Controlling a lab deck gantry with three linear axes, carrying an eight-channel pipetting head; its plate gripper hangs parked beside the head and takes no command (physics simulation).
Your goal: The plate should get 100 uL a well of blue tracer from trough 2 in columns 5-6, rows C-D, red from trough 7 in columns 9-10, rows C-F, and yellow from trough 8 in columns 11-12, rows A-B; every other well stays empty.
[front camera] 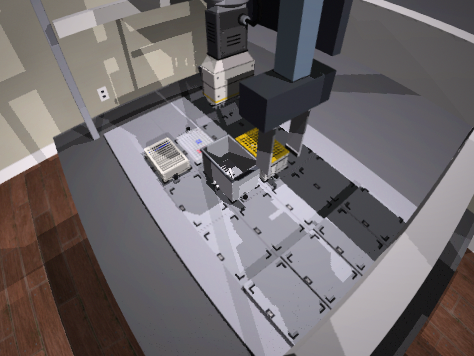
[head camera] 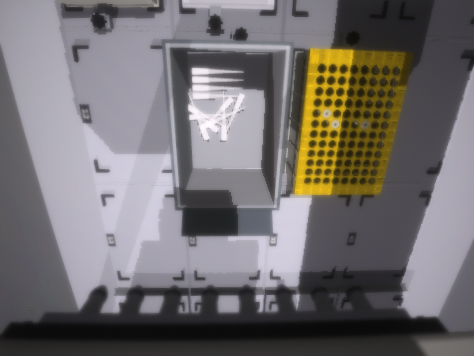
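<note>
The clear plate (front camera: pixel 189 144) shows small blue and red patches in the front view; the bin partly hides it, and yellow cannot be made out. In the head view a strip of the plate (head camera: pixel 227 3) shows at the top edge. The pale trough block (front camera: pixel 167 159) (head camera: pixel 112 2) stands left of it, with blue in one trough. The pipetting head (front camera: pixel 226 75) is high at the back; its eight nozzles (head camera: pixel 210 300) show no tips in the head view. The yellow tip rack (front camera: pixel 250 141) (head camera: pixel 345 150) holds three white tips. The parked plate gripper (front camera: pixel 283 161) hangs open, its fingers apart.
The grey waste bin (front camera: pixel 245 187) (head camera: pixel 227 187) stands between the plate and the tip rack, its walls high. Several loose white tips (head camera: pixel 223 117) lie in it. Corner clips and dark knobs stand on the deck (front camera: pixel 295 255). The dark gripper carrier (front camera: pixel 285 100) hangs above the tip rack.
</note>
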